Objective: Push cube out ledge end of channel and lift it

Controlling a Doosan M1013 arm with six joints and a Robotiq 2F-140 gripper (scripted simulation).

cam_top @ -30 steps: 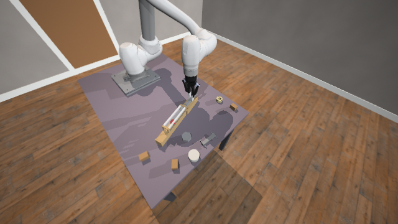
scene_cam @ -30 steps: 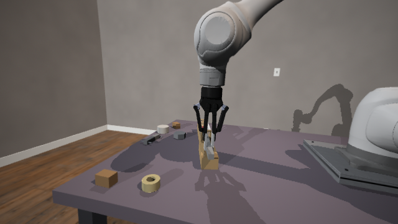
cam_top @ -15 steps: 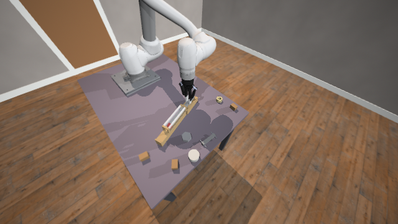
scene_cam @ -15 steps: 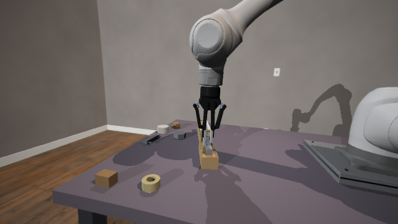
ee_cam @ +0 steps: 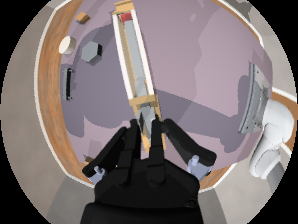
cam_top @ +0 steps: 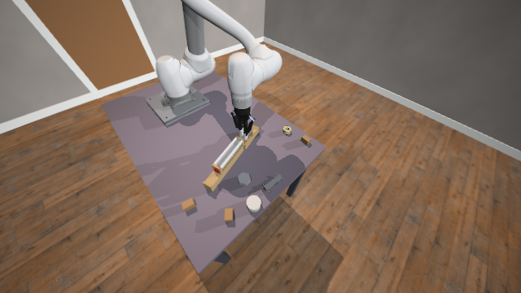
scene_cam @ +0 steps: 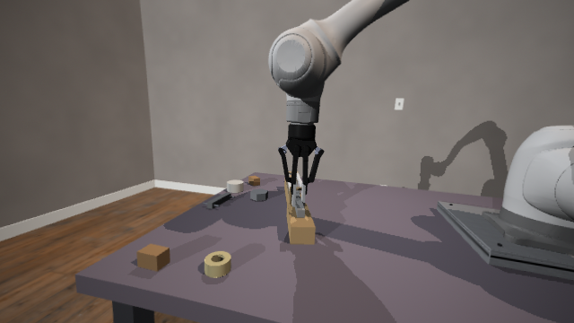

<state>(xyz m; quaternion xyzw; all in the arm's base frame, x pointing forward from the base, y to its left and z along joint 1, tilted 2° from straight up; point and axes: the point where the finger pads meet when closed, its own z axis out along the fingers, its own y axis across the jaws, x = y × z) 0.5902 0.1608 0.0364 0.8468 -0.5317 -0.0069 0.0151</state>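
My hand is 130 mm to the left of the channel, 60 mm short of it and 30 mm above it. Round my hand: grey hexagonal piece (200 mm ahead, 130 mm to the right, 70 mm below); grey handle piece (290 mm ahead, 80 mm below, 20 mm to the right); yellow ring (280 mm to the left, 70 mm below, 70 mm ahead).
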